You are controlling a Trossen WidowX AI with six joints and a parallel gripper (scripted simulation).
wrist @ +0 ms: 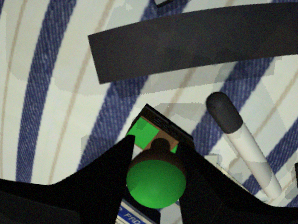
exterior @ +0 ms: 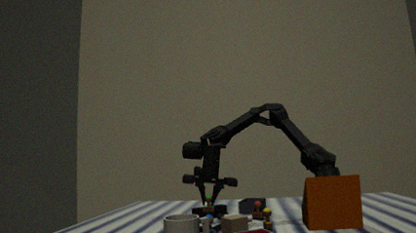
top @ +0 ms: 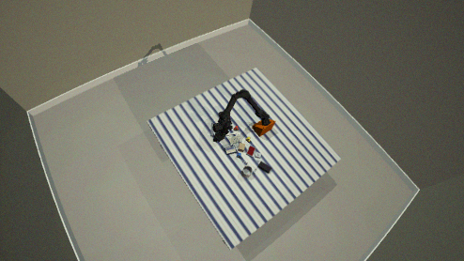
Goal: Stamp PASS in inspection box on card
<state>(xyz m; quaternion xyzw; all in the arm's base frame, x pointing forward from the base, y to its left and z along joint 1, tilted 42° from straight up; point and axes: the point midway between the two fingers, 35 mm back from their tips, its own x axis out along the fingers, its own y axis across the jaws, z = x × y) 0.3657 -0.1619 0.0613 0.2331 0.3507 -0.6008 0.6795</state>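
My gripper tip is now 1 cm above the stamp with green knob. Also, from my gripper tip: tan block 17 cm to the left, 8 cm behind, 3 cm below; then red-knobbed stamp 17 cm behind, 3 cm below; then white card 10 cm behind, 7 cm to the left, 6 cm below.
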